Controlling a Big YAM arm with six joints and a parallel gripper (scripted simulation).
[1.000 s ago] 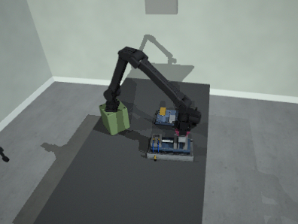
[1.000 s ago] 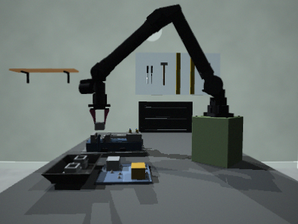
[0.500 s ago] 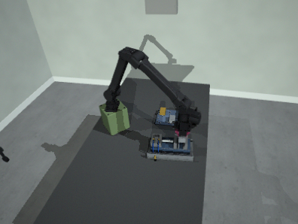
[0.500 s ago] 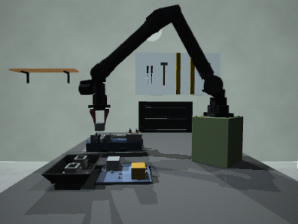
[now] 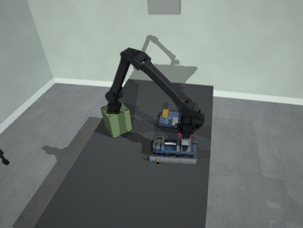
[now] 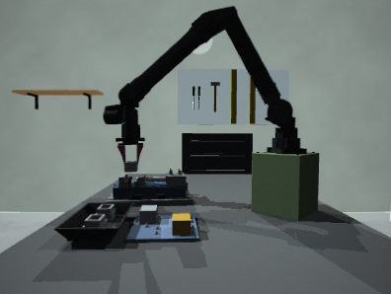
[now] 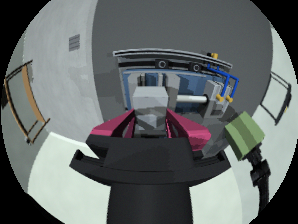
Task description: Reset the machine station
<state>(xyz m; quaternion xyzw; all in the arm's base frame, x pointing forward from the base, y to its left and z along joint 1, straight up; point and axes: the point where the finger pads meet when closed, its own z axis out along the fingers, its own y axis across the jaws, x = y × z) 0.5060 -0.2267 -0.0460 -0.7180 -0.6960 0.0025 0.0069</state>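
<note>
The gray aluminum blank lies 20 mm below my hand. Also, from my hand: vise 100 mm below, 70 mm behind, 10 mm to the left; then yellow brass blank 390 mm to the left, 150 mm behind, 120 mm below.
</note>
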